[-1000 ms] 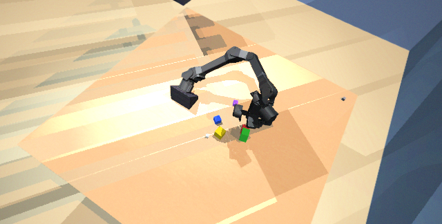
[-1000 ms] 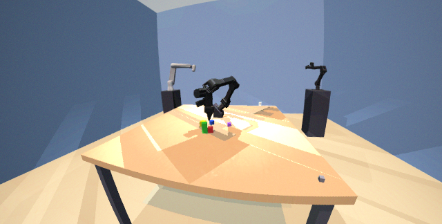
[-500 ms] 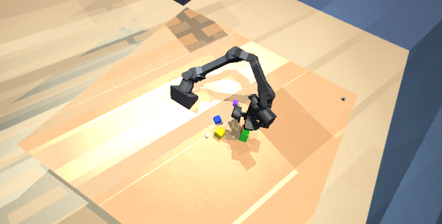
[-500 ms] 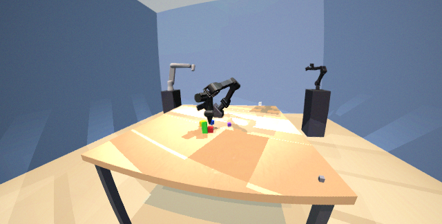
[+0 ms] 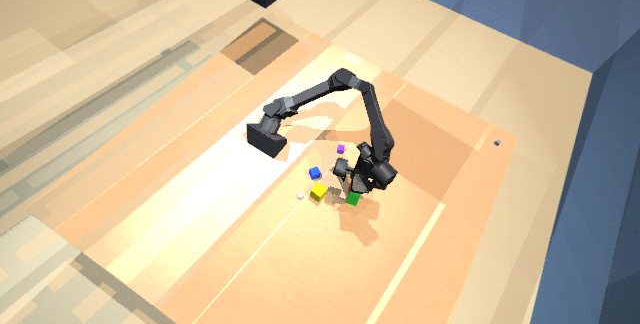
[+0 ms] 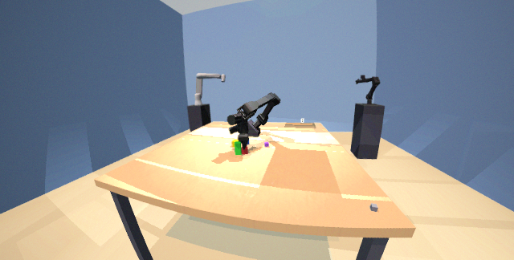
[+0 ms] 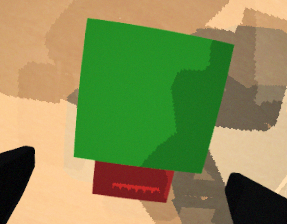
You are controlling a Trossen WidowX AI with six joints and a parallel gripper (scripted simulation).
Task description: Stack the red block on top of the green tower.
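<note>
Right now my gripper tip is 3 cm above the red block. Also, from my gripper tip: purple block 13 cm behind, 12 cm to the left, 3 cm below; yellow block 10 cm behind, 9 cm to the right, 2 cm below; blue block 15 cm behind, 4 cm to the right, 3 cm below.
</note>
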